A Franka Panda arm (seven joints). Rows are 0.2 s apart.
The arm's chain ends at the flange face. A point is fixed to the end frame.
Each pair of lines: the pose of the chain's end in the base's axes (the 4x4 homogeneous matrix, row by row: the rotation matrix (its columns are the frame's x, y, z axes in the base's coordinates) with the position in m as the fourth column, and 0 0 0 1 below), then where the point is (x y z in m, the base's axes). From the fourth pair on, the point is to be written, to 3 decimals.
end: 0.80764 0.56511 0.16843 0.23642; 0.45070 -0.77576 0.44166 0.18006; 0.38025 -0.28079 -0.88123 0.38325; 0 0 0 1
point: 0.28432 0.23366 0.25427
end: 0.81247 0.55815 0.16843 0.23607; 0.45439 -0.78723 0.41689 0.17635; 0.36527 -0.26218 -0.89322 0.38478; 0 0 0 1
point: 0.28388 0.22615 0.25426
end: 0.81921 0.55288 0.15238 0.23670; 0.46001 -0.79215 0.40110 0.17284; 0.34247 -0.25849 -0.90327 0.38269; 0 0 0 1
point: 0.28216 0.22032 0.25047
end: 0.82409 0.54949 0.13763 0.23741; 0.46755 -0.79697 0.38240 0.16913; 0.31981 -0.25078 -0.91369 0.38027; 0 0 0 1
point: 0.281 0.214 0.246
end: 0.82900 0.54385 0.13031 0.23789; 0.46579 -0.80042 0.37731 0.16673; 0.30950 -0.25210 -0.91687 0.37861; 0 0 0 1
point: 0.280 0.211 0.244
